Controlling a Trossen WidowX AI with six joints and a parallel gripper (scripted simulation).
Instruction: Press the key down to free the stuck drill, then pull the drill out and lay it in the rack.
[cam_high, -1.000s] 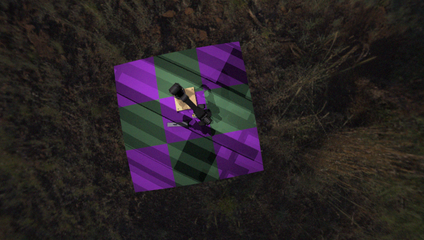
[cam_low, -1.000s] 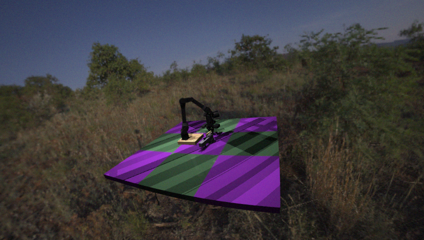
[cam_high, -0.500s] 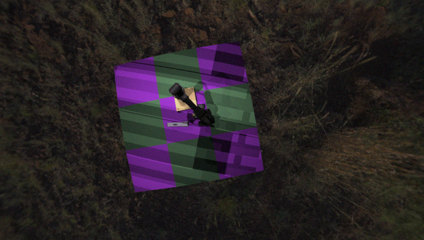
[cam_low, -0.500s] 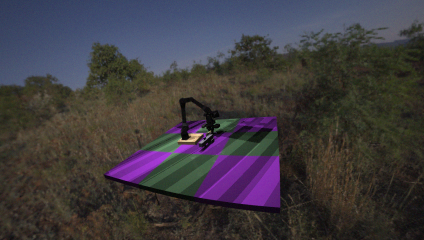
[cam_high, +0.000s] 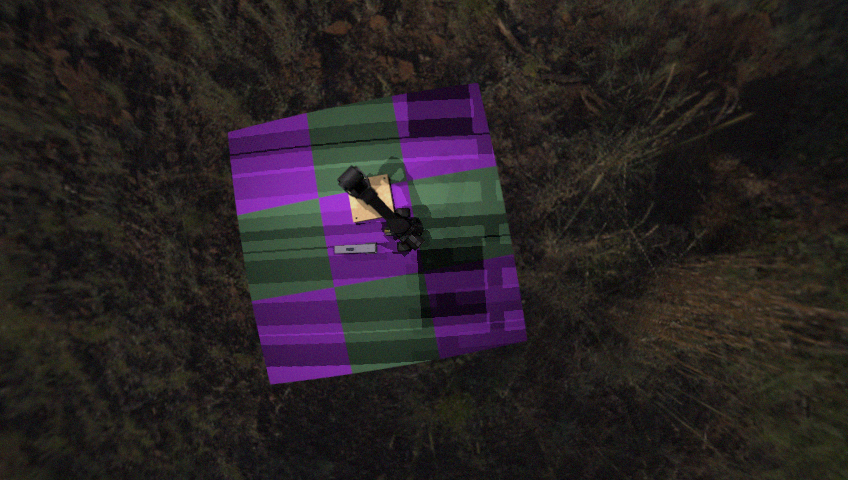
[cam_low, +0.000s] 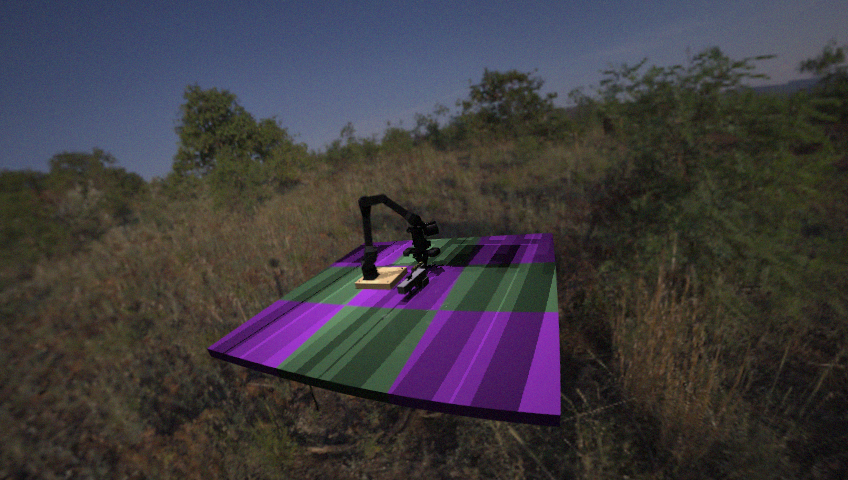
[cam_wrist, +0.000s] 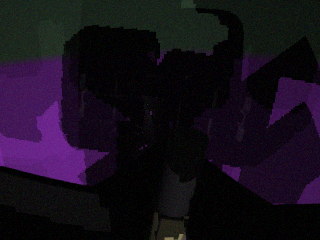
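The drill lies 40 mm to the right of my gripper tip, 30 mm above it and 10 mm behind it. The rest, counted from my gripper tip: grey block 50 mm to the right, 10 mm behind, 10 mm above.
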